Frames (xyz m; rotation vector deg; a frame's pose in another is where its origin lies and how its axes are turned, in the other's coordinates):
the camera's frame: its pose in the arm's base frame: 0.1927 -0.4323 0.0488 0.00 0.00 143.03
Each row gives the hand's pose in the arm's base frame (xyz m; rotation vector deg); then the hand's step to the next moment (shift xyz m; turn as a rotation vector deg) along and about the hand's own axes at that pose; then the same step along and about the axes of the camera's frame.
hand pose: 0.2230 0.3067 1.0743 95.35 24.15 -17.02
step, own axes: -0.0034 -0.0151 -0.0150 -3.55 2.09 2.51
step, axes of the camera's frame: 0.0179 -0.0066 -0.0100 -0.12 3.74 3.05
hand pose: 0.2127 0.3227 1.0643 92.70 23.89 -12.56
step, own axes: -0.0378 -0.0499 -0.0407 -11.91 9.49 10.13
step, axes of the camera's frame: 0.0693 0.0053 -0.0274 -2.42 13.29 12.33
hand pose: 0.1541 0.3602 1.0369 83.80 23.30 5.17
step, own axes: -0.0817 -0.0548 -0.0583 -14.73 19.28 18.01
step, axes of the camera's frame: 0.0980 0.0439 -0.0392 -8.11 17.96 22.91
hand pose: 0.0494 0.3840 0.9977 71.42 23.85 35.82
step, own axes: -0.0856 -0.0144 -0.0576 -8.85 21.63 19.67
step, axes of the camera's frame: 0.0689 0.0707 -0.0334 -10.31 12.56 25.87
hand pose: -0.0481 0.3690 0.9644 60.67 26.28 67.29
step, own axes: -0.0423 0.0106 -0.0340 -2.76 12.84 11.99
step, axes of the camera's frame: 0.0236 0.0473 -0.0161 -5.78 5.06 16.04
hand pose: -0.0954 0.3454 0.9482 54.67 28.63 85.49
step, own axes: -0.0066 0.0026 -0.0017 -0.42 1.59 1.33
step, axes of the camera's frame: -0.0011 0.0072 -0.0007 -0.64 0.74 1.88
